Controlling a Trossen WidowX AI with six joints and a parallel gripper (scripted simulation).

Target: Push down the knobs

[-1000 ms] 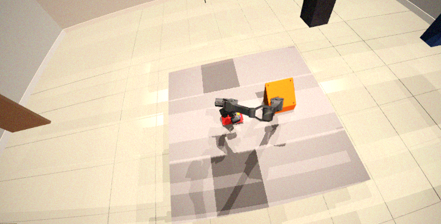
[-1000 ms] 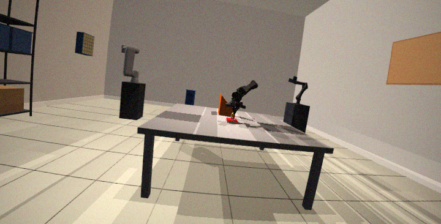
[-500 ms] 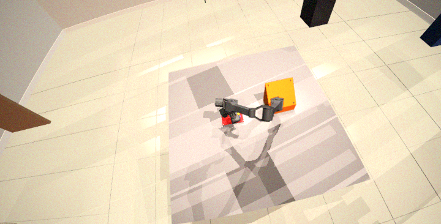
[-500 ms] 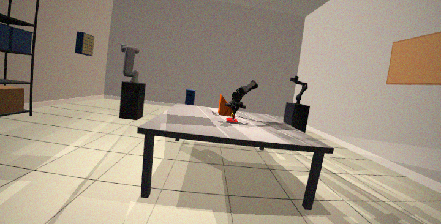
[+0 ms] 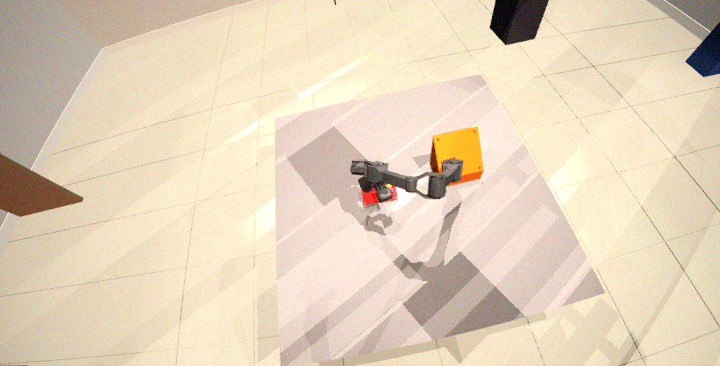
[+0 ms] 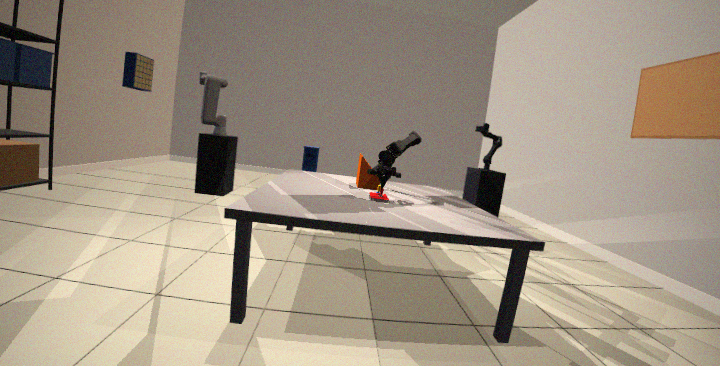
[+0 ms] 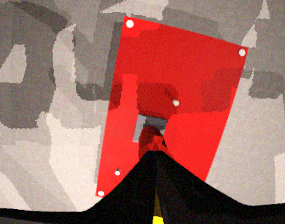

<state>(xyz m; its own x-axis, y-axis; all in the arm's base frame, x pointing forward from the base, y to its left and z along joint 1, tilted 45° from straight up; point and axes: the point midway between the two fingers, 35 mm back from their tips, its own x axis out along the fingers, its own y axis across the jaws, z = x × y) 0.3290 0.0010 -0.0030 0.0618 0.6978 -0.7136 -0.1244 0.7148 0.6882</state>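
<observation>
The red knob is 10 mm below my gripper tip. From my gripper tip the other things lie so: potentiometer knob 50 mm behind, 10 mm to the right, 10 mm below.
</observation>
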